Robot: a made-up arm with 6 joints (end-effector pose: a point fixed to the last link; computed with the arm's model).
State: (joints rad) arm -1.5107 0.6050 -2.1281 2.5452 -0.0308 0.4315
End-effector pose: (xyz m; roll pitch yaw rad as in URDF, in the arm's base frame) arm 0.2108 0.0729 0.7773 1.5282 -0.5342 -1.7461
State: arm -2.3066 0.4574 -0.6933 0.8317 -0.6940 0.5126
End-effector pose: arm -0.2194 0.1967 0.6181 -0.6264 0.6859 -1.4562
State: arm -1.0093 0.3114 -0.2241 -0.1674 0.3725 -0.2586
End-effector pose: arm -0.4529 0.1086 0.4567 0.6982 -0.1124 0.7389
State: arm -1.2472 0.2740 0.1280 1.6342 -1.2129 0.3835
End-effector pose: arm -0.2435 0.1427 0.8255 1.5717 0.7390 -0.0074
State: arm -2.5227 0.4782 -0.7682 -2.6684 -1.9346 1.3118
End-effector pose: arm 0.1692 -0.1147 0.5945 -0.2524 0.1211 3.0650
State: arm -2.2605 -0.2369 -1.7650 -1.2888 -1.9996 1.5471
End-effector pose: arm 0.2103 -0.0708 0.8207 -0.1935 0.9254 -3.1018
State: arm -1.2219 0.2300 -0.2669 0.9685 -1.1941 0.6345
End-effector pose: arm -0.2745 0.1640 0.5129 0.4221 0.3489 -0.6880
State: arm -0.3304 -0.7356 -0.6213 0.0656 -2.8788 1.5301
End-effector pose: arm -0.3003 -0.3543 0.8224 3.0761 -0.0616 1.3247
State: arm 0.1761 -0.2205 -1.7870 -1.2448 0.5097 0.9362
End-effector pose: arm -0.1088 -0.3609 0.1915 -0.6402 -1.2297 -0.5460
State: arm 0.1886 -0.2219 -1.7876 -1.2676 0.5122 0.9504
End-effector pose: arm -0.1098 -0.3636 0.1917 -0.6407 -1.2424 -0.5576
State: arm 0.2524 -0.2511 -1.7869 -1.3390 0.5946 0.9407
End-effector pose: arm -0.0935 -0.3631 0.1851 -0.5299 -1.2588 -0.6595
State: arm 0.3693 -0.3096 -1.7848 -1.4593 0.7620 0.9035
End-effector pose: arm -0.0573 -0.3575 0.1742 -0.2704 -1.2680 -0.8863
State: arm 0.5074 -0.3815 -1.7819 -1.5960 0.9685 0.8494
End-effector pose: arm -0.0098 -0.3463 0.1669 0.0606 -1.2526 -1.1674
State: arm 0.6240 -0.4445 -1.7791 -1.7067 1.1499 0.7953
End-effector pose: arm 0.0338 -0.3333 0.1674 0.3191 -1.2198 -1.3712
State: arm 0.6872 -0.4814 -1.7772 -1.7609 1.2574 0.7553
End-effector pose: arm 0.0596 -0.3235 0.1708 0.4358 -1.1961 -1.4453
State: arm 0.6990 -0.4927 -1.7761 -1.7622 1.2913 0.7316
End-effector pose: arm 0.0671 -0.3189 0.1721 0.4363 -1.1900 -1.4216
